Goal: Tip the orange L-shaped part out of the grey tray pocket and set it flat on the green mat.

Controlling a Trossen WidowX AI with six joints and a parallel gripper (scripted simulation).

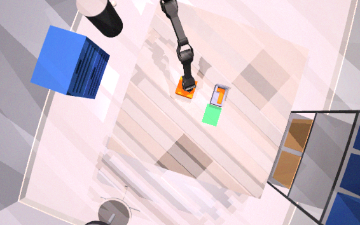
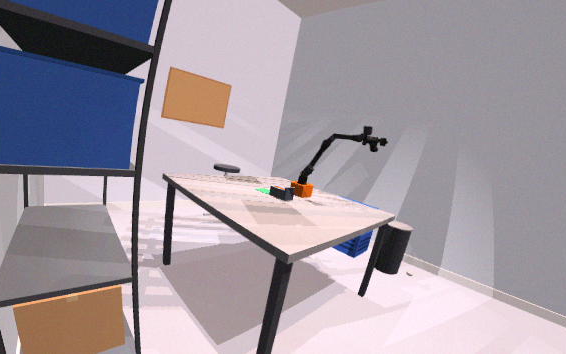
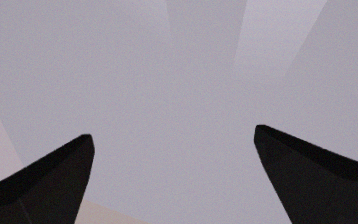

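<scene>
My gripper tip is 72 cm short of the orange L-shaped part, 50 cm above it and 28 cm to the left of it. From my gripper tip the other things lie so: green mat: 75 cm ahead, 56 cm below, 44 cm to the right.
</scene>
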